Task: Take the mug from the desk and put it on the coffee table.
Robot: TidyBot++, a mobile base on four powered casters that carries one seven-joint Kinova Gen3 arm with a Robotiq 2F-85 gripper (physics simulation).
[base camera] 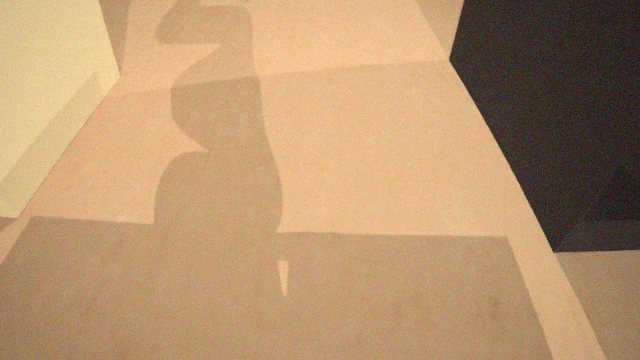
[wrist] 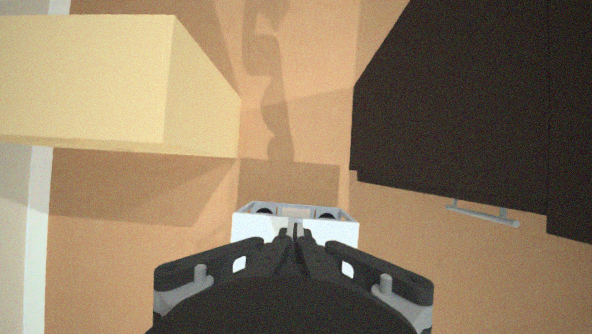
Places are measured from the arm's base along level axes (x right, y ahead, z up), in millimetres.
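Pixels of known places: gripper, fingertip midpoint: (wrist: 295,233).
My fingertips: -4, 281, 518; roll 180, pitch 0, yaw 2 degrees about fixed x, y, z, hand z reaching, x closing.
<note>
Behind a point stands the place of what it marks, as x, y, z.
My gripper (wrist: 295,233) @[-4, 281, 518] is shut and empty in the wrist view, with its fingertips together above the white front of the robot's base (wrist: 260,226) @[-137, 107, -14]. No mug shows in the base camera view or the wrist view. I see no piece that I can tell is the desk or the coffee table.
A pale yellow block-shaped piece of furniture (base camera: 45,75) @[-387, 553, -281] (wrist: 100,75) @[-590, 565, 214] stands on the left. A tall black cabinet (base camera: 560,100) @[302, 491, -254] (wrist: 450,100) @[302, 511, 323] with a grey bar handle (wrist: 482,216) @[342, 281, 362] stands on the right. A strip of wooden floor (base camera: 360,150) @[69, 547, -396] (wrist: 320,130) @[112, 595, -396] with shadows runs between them.
</note>
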